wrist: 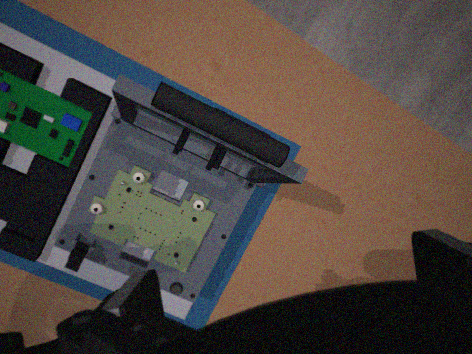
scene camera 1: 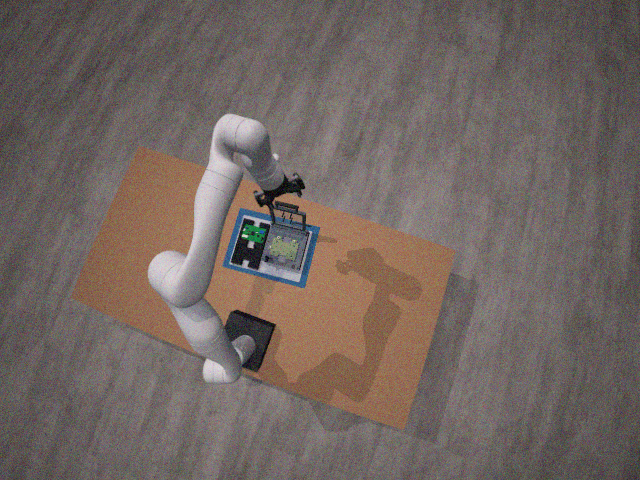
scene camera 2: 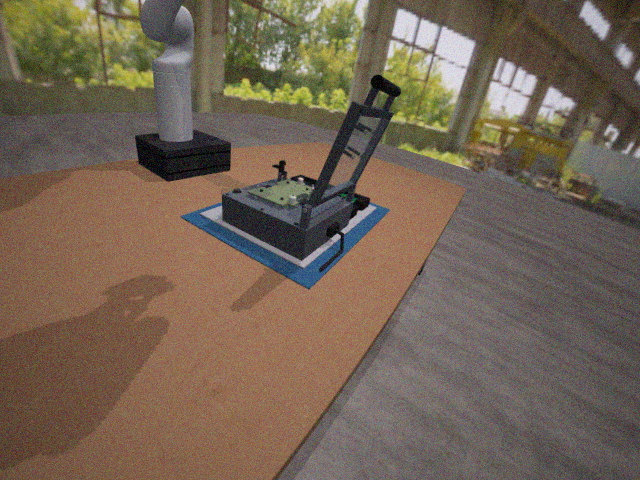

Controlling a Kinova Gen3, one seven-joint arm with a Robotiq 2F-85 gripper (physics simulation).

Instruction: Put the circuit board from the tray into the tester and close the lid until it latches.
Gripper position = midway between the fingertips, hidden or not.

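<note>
A tester lid is visible at (scene camera 2: 364,124), (wrist: 189,124) and (scene camera 1: 282,216). Green circuit board (wrist: 46,124) also present. My gripper (scene camera 1: 286,200) (wrist: 285,279) is open and holds nothing.
</note>
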